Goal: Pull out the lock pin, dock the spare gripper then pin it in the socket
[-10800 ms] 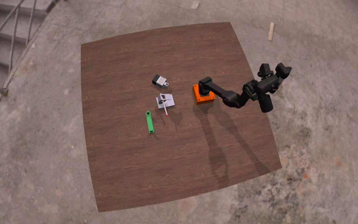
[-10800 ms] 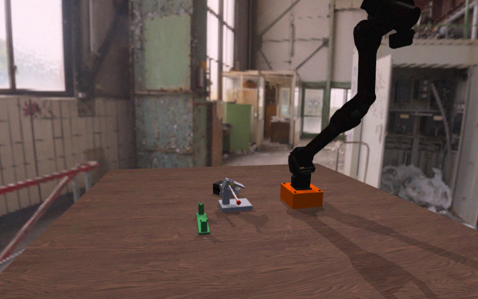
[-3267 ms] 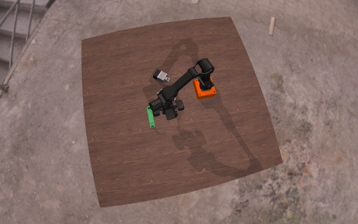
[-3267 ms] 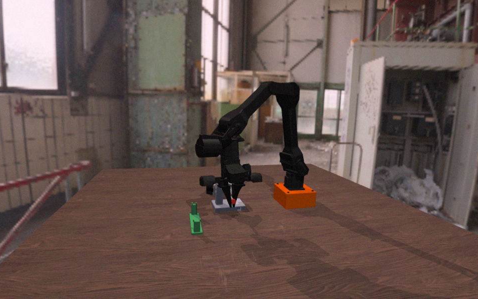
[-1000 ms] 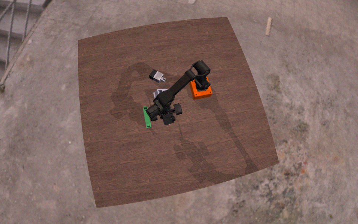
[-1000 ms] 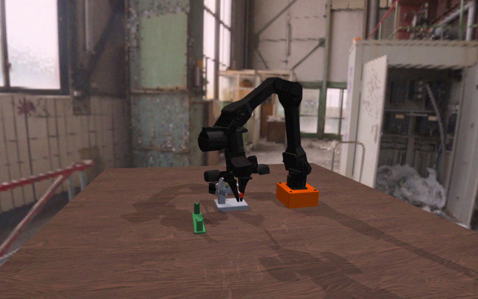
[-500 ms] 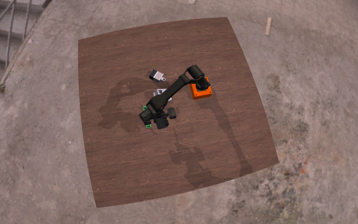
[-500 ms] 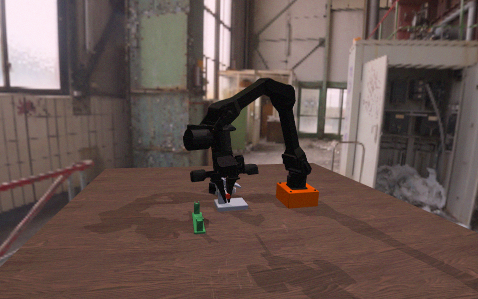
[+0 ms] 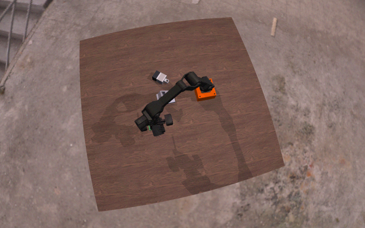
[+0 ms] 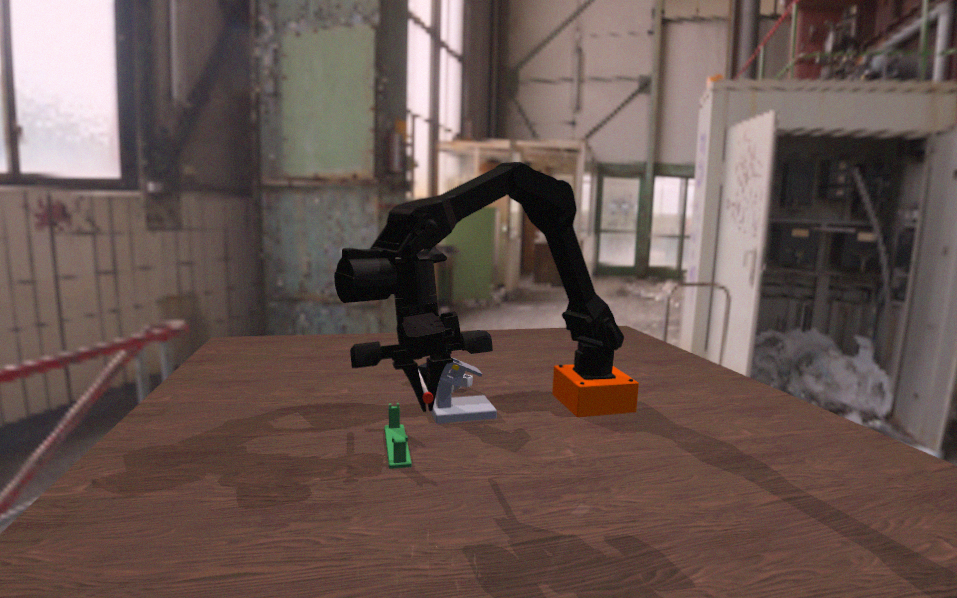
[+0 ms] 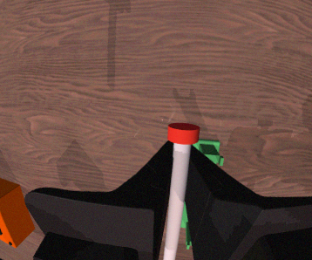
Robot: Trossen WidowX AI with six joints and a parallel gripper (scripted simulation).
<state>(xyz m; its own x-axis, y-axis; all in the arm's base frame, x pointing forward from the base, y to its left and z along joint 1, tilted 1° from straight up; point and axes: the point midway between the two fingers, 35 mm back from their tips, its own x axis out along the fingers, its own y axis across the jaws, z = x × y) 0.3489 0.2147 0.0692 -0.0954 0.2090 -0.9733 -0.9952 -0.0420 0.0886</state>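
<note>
The green stand is 4 cm ahead of my gripper tip, 9 cm to the right of it and 7 cm below it. The rest, counted from my gripper tip: grey mount (8 cm behind, 21 cm to the right, 4 cm below); spare gripper (8 cm behind, 35 cm to the right, 7 cm below).
</note>
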